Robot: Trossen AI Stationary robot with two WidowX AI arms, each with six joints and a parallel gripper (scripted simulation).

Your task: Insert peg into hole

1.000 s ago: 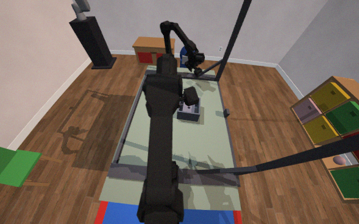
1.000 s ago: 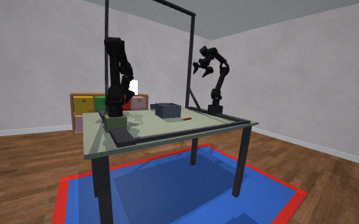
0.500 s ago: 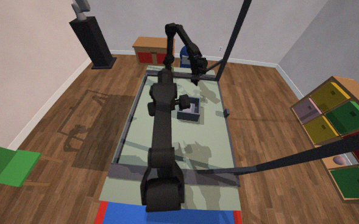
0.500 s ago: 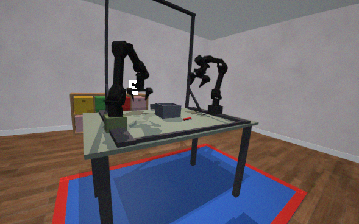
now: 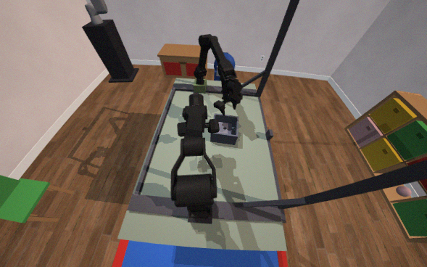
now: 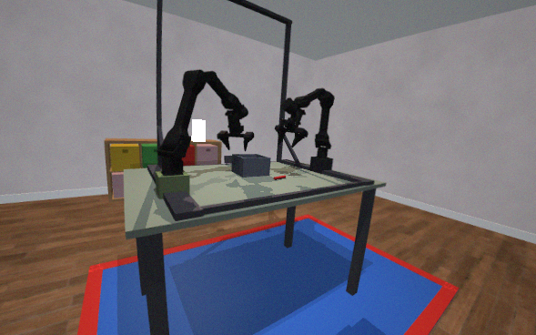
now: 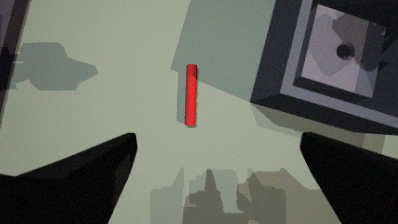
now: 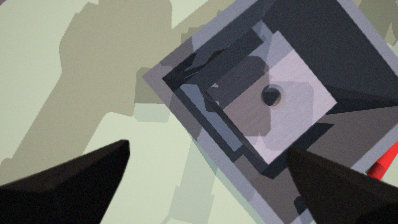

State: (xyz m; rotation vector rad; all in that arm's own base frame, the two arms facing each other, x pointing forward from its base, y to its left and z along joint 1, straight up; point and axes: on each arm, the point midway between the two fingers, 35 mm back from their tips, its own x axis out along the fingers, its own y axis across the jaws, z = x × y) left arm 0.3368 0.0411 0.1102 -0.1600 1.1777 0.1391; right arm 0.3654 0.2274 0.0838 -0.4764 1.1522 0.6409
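My left hand is 20 mm short of the red peg, 60 mm to the left of it and 190 mm above it. From my left hand the other things lie so: pale plate: 160 mm behind, 120 mm to the right, 160 mm below; then box: 160 mm behind, 120 mm to the right, 180 mm below.
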